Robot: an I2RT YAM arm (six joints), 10 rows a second.
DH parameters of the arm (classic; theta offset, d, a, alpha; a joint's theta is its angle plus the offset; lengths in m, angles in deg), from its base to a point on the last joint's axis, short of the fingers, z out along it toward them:
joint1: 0 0.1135 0.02 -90
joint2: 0 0 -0.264 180
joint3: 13.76 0 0.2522 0
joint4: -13.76 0 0.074 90
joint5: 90 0 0 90
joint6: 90 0.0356 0 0
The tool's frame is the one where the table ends.
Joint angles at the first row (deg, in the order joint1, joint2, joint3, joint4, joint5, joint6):
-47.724, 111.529, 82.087, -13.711, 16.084, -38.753
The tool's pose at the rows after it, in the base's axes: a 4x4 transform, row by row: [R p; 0 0 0 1], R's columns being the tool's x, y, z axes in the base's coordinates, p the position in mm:
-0.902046, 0.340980, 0.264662, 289.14; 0.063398, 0.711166, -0.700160, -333.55; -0.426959, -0.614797, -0.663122, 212.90; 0, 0, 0, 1
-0.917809, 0.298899, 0.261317, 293.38; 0.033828, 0.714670, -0.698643, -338.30; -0.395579, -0.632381, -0.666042, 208.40; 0, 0, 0, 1
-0.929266, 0.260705, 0.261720, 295.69; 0.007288, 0.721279, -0.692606, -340.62; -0.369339, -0.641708, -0.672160, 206.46; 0, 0, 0, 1
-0.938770, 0.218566, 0.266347, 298.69; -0.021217, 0.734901, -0.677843, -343.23; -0.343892, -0.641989, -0.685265, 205.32; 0, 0, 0, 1
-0.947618, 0.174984, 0.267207, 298.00; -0.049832, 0.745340, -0.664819, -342.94; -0.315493, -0.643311, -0.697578, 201.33; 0, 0, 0, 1
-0.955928, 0.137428, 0.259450, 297.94; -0.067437, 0.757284, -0.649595, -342.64; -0.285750, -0.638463, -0.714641, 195.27; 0, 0, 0, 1
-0.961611, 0.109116, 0.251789, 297.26; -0.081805, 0.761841, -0.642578, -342.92; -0.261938, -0.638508, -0.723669, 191.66; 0, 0, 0, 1
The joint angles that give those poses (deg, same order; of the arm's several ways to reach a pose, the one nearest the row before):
-47.813, 112.410, 82.528, -13.711, 15.908, -40.596
-47.812, 114.075, 83.928, -13.711, 15.995, -43.142
-47.812, 114.959, 84.899, -14.234, 15.736, -45.257
-47.813, 116.014, 86.481, -15.641, 14.943, -47.280
-47.900, 116.278, 86.220, -15.994, 14.327, -49.478
-47.900, 116.891, 86.133, -16.696, 14.064, -51.060
-47.987, 117.246, 86.047, -17.049, 14.063, -52.466

